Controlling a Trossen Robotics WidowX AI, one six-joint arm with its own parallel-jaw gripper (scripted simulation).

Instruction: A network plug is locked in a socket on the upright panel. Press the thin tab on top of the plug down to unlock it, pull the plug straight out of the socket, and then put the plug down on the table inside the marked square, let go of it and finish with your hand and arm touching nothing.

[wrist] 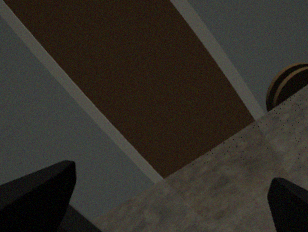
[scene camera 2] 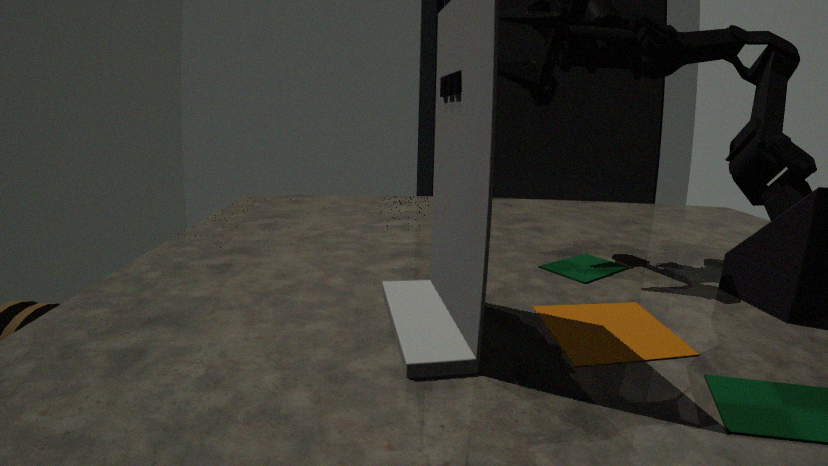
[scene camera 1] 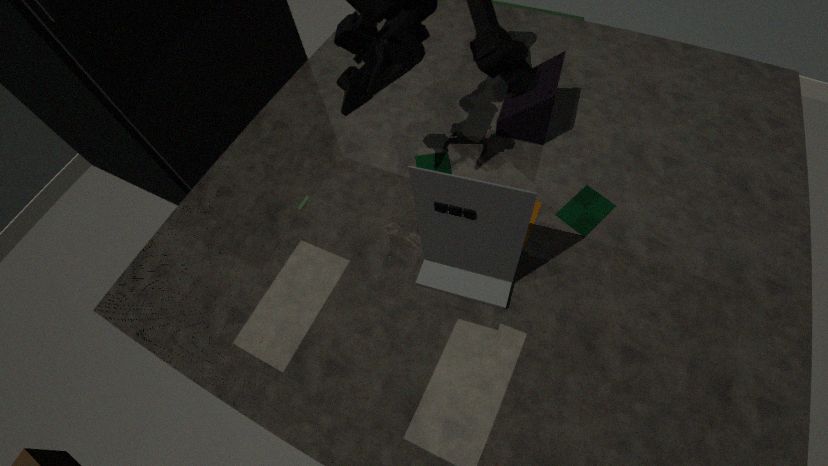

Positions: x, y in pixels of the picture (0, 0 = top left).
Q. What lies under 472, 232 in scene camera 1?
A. An upright panel.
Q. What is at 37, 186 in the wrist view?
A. My gripper.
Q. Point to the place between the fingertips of my gripper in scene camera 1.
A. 355, 104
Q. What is my gripper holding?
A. Nothing.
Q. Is my gripper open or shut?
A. Open.
